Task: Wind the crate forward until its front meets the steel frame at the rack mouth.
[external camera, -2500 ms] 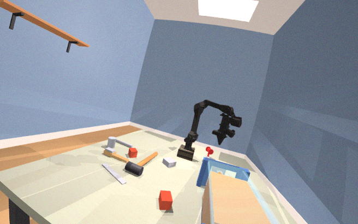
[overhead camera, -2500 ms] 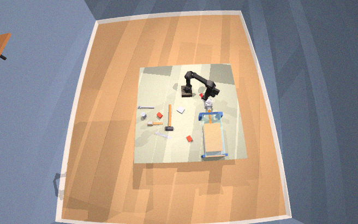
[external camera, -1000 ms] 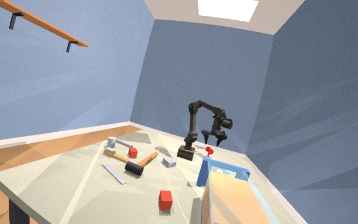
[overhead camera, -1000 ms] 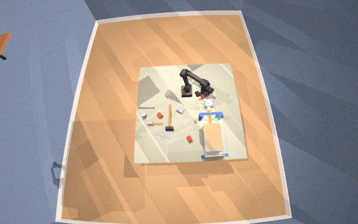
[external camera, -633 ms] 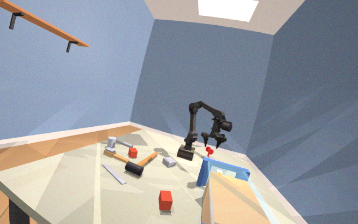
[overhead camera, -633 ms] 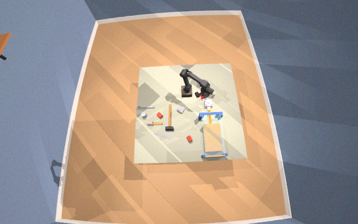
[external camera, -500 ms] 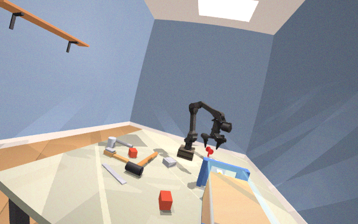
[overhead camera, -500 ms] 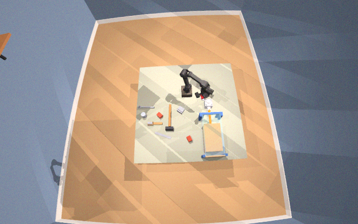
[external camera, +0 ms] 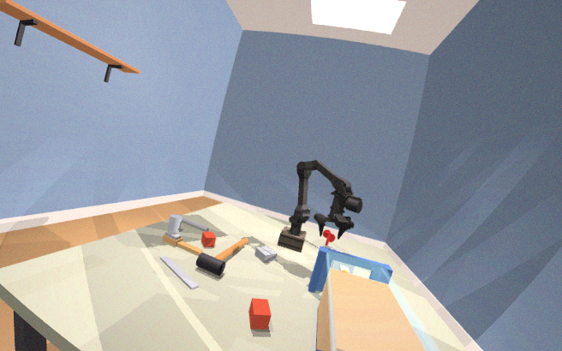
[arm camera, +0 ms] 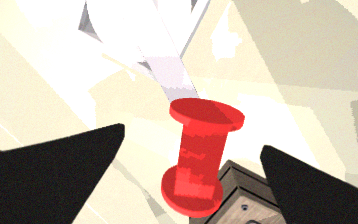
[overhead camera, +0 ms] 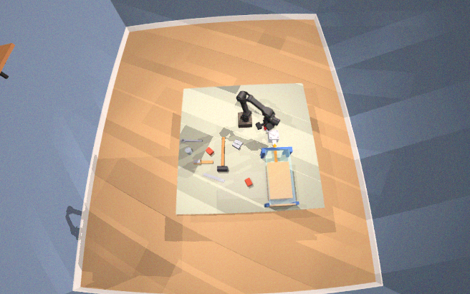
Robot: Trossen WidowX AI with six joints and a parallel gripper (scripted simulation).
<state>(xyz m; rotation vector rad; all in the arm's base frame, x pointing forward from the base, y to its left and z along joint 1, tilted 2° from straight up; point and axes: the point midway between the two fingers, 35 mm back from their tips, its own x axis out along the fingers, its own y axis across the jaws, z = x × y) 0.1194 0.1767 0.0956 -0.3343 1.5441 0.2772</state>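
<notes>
Right now my gripper tip is 1 cm above the red knob. From my gripper tip the other things lie so: blue steel frame (21 cm ahead, 8 cm to the left, 3 cm below); white hand winch (11 cm below, 7 cm to the left, 4 cm ahead); crank arm (4 cm below, 3 cm to the left, 2 cm ahead).
</notes>
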